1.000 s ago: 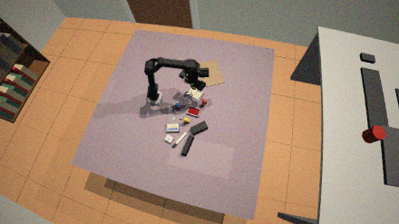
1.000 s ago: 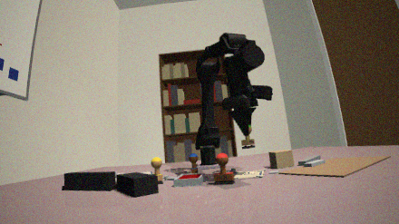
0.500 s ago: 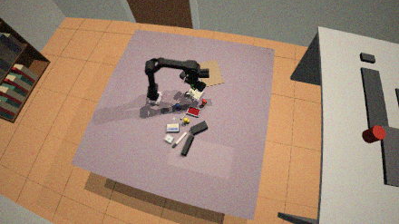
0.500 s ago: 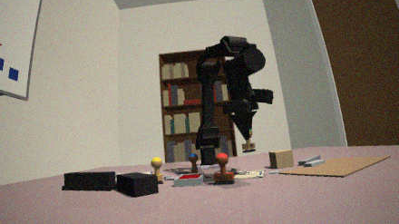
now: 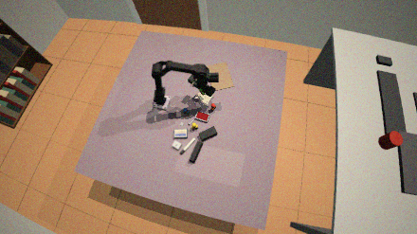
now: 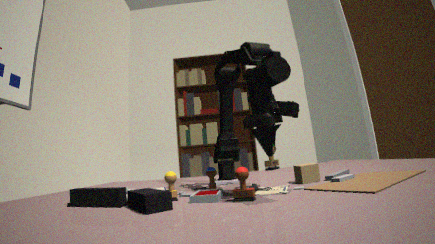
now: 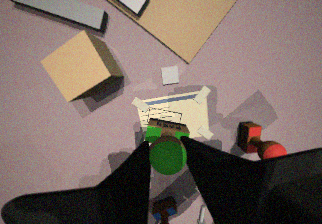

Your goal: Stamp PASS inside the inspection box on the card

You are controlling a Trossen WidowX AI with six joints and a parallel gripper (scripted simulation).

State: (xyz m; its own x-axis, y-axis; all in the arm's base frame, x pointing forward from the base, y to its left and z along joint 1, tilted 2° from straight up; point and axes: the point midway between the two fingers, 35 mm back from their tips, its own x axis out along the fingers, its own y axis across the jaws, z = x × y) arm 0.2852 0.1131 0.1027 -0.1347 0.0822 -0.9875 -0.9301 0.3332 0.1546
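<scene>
The cream card lies 10 mm ahead of my gripper tip, 10 mm to the right of it and 80 mm below it. Round my gripper tip: red-knobbed stamp: 100 mm ahead, 80 mm to the right, 60 mm below; tan block: 60 mm behind, 100 mm to the left, 60 mm below; green-knobbed stamp: 20 mm below.
</scene>
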